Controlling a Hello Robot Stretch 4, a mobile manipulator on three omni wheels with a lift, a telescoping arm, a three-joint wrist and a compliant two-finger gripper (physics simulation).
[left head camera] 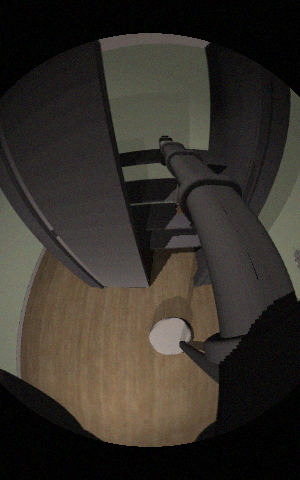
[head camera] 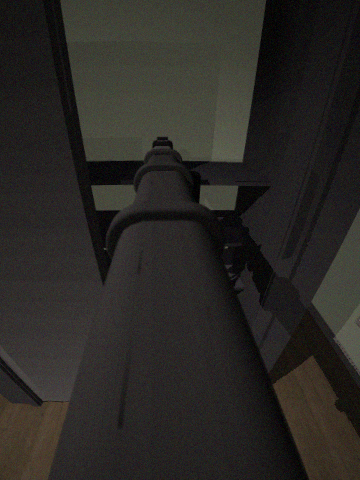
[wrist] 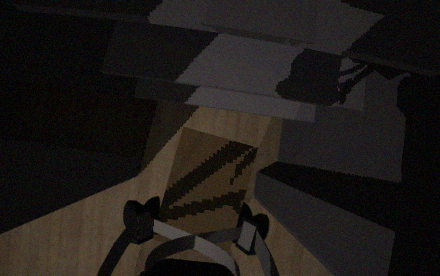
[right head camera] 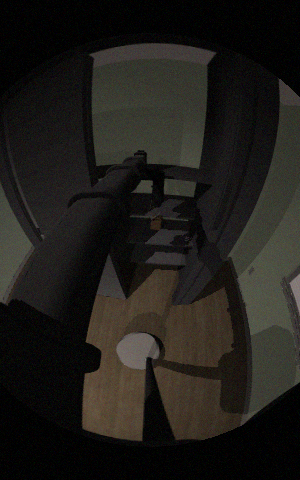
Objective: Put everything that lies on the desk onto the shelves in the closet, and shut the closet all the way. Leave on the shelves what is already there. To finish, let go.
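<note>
My gripper is shut on a brown box. The brown box is tilted in the wrist view, with dark finger shadows across its face; a small part of the box shows beside the arm in the left head view. The box hangs in front of the closet shelves, between the open doors. The left closet door and the right closet door stand open. The arm hides part of the shelves. The desk does not show.
The telescoping arm reaches forward between the doors. A white round disc shows low over the wooden floor. A green wall stands to the right. Arm shadows fall on the shelves and right door.
</note>
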